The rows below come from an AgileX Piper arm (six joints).
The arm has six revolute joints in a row. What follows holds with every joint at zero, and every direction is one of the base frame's.
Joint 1 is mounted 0.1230 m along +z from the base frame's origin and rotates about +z.
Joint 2 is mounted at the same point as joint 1 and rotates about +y.
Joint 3 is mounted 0.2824 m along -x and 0.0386 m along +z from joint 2 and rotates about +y.
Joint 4 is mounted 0.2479 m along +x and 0.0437 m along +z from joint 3 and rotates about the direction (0.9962, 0, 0.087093).
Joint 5 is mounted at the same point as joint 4 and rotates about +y.
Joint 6 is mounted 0.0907 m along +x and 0.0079 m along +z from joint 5 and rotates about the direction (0.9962, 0, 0.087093).
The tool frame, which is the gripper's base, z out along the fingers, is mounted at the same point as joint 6; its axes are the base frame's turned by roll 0.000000, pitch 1.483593 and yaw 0.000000 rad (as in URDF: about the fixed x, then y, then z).
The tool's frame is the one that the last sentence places.
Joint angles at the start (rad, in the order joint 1, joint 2, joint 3, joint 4, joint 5, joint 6):
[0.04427, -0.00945, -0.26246, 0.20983, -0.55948, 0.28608]
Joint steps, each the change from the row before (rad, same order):
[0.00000, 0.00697, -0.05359, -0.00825, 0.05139, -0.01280]
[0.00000, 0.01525, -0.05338, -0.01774, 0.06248, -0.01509]
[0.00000, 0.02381, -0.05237, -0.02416, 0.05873, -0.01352]
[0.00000, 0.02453, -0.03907, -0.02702, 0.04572, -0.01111]
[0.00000, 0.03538, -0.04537, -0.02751, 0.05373, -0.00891]
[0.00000, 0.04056, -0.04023, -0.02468, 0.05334, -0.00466]
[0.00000, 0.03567, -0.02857, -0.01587, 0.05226, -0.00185]
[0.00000, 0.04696, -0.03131, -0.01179, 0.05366, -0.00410]
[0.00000, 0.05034, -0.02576, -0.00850, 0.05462, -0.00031]
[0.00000, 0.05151, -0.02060, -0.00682, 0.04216, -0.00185]
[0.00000, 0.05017, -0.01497, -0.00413, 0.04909, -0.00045]
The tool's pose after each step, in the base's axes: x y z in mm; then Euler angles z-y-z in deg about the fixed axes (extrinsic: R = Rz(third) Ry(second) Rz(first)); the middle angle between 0 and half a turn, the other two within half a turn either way. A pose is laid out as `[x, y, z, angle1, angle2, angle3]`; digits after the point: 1 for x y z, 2 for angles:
[-4.4, -9.1, 351.3, 32.85, 38.48, -6.47]
[-6.9, -7.5, 362.8, 29.79, 39.63, -4.56]
[-7.6, -5.8, 374.1, 26.45, 41.14, -2.70]
[-6.3, -4.3, 382.3, 23.29, 42.77, -1.20]
[-2.7, -2.8, 391.6, 20.35, 45.17, 0.13]
[3.5, -1.5, 399.3, 18.05, 48.18, 1.10]
[10.8, -0.6, 403.4, 16.67, 51.56, 1.68]
[21.0, 0.3, 407.7, 15.53, 55.52, 2.07]
[33.4, 1.2, 409.6, 14.89, 60.05, 2.32]
[46.5, 2.0, 410.4, 14.32, 64.23, 2.46]
[60.3, 2.7, 408.2, 14.01, 69.06, 2.57]

